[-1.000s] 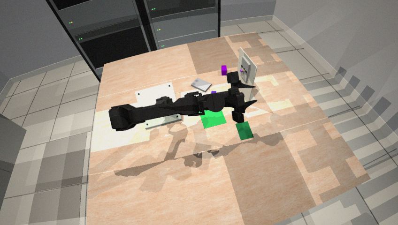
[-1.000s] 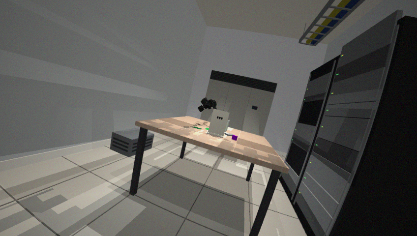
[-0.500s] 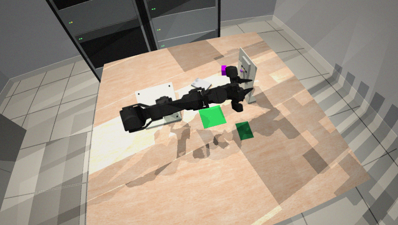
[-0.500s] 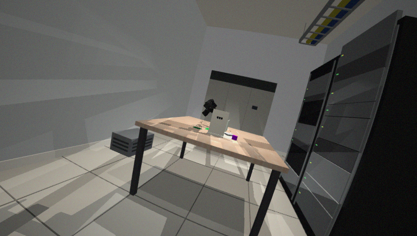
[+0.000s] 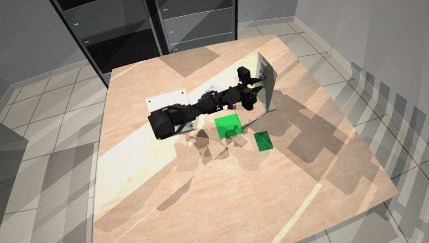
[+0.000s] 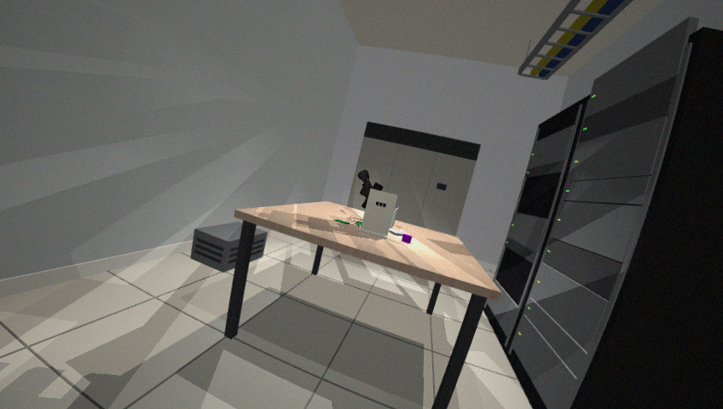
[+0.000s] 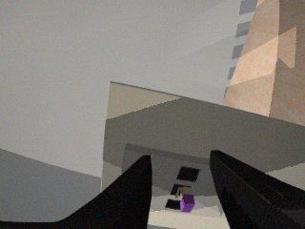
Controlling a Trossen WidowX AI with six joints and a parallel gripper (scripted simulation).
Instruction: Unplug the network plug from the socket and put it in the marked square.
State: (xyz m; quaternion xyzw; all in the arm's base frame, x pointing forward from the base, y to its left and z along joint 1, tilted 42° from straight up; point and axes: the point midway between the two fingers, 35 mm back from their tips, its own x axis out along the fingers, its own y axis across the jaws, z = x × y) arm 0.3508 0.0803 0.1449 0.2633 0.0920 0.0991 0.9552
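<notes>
The network plug is 30 mm ahead of my gripper tip, 70 mm to the left of it and 20 mm below it. The rest, counted from my gripper tip: flat grey block (170 mm behind, 190 mm to the left, 200 mm below); then upright grey panel (50 mm ahead, 70 mm to the left, 90 mm below); then green marked square (160 mm behind, 40 mm to the right, 210 mm below).
</notes>
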